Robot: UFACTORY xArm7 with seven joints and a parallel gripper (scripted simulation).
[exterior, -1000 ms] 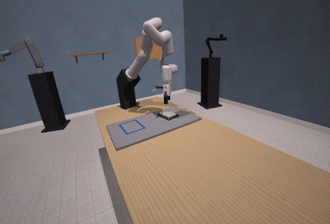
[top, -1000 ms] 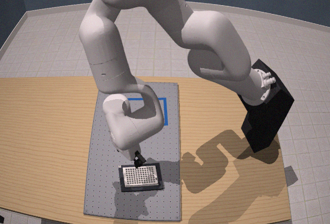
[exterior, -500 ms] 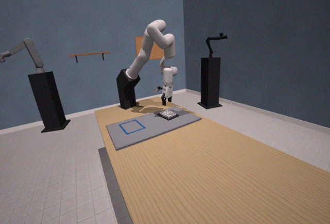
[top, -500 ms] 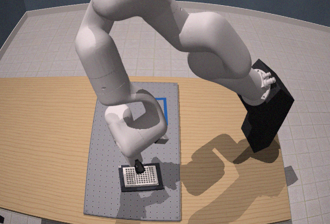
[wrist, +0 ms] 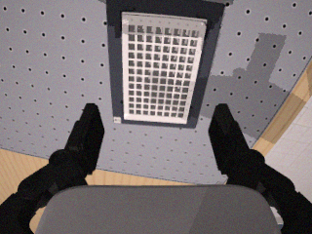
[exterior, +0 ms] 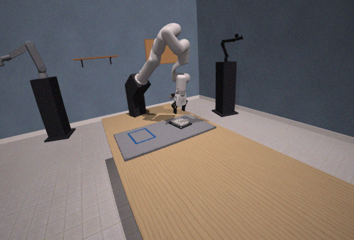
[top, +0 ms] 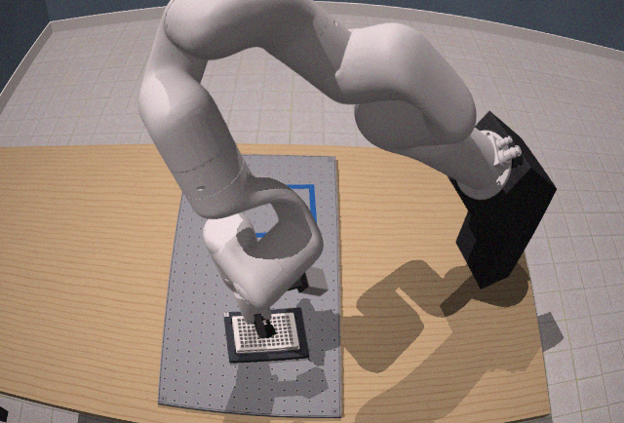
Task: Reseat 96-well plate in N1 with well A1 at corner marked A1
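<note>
The white 96-well plate lies 90 mm below my hand. The rest, counted from my hand: dark plate nest N1: 110 mm below.
</note>
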